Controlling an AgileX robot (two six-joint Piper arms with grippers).
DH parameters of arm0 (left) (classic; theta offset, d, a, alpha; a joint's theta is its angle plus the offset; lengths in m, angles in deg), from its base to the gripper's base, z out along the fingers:
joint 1: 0 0.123 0 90
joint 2: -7.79 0 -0.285 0
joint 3: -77.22 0 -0.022 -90
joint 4: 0 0.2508 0 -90
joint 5: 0 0 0.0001 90
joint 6: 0 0.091 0 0
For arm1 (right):
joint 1: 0 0.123 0 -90
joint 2: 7.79 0 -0.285 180
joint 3: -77.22 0 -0.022 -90
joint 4: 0 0.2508 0 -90
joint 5: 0 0 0.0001 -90
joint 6: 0 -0.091 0 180
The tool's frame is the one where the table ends.
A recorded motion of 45 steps. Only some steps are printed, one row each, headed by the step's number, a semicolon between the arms.
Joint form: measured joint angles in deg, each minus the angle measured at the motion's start. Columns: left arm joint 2, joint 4, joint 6, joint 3, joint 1, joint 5; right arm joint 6, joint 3, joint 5, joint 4, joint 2, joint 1.
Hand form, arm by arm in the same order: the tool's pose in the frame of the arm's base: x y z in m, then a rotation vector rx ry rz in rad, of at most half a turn. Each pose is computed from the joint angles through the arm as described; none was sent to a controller.
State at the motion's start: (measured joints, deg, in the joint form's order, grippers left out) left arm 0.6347 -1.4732 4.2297 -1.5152 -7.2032 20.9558; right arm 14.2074 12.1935 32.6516 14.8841 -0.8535 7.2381
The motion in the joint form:
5: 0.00 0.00 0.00 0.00 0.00 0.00; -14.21 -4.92 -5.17 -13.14 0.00 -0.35
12: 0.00 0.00 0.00 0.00 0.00 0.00; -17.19 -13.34 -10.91 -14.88 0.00 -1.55
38: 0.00 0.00 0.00 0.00 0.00 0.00; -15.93 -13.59 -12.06 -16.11 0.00 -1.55
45: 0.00 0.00 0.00 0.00 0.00 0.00; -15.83 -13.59 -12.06 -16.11 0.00 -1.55
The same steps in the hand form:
5: 0.0523 -0.0075 0.1720 0.1698 1.8574 -0.0611; 0.0440 0.0066 0.2131 -0.0948 1.8204 0.1169
12: 0.0523 -0.0075 0.1720 0.1698 1.8574 -0.0611; 0.0520 0.0052 0.1731 -0.0441 1.8691 0.1046
38: 0.0523 -0.0075 0.1720 0.1698 1.8574 -0.0611; 0.0526 0.0046 0.1734 -0.0774 1.8514 0.0691
45: 0.0523 -0.0075 0.1720 0.1698 1.8574 -0.0611; 0.0526 0.0046 0.1734 -0.0790 1.8513 0.0679

